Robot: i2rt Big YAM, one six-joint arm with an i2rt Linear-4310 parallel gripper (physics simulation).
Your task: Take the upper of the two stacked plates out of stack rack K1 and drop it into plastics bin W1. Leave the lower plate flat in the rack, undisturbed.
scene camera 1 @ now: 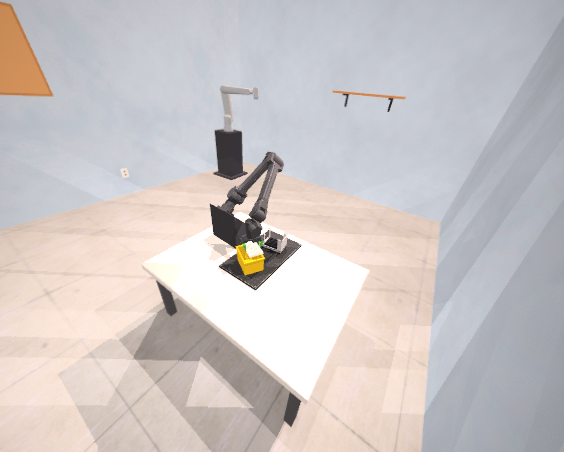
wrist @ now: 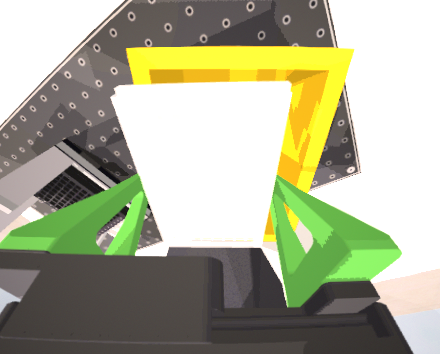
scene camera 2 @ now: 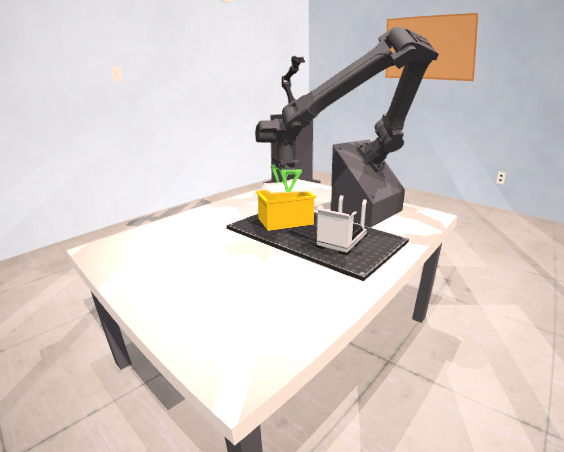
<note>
I see my gripper (scene camera 2: pixel 284 189) and a white plate (wrist: pixel 207 153).
My gripper shows as well in the wrist view (wrist: pixel 209 178).
</note>
